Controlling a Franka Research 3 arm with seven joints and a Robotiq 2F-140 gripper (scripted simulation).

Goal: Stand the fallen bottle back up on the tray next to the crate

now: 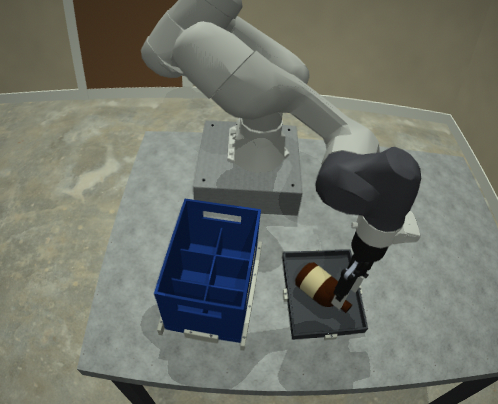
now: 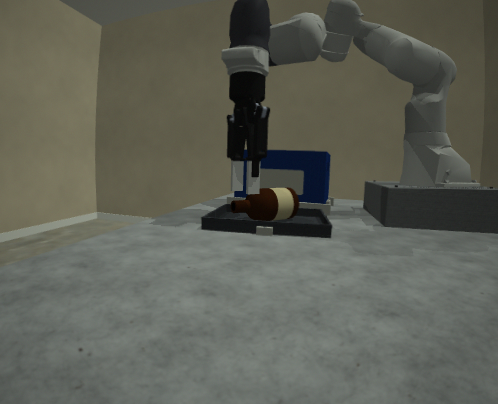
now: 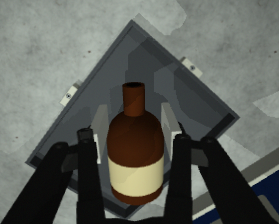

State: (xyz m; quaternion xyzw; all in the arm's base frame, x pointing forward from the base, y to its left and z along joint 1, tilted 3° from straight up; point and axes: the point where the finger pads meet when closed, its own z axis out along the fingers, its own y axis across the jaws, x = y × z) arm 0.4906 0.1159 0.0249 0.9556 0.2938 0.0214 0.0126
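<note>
My gripper is now 60 mm above the brown bottle, 40 mm past it and 30 mm to the left of it. The rest, counted from my hand: blue crate 300 mm to the right, 110 mm behind, 20 mm below; then dark grey tray 90 mm below, 60 mm behind, 20 mm to the right.
</note>
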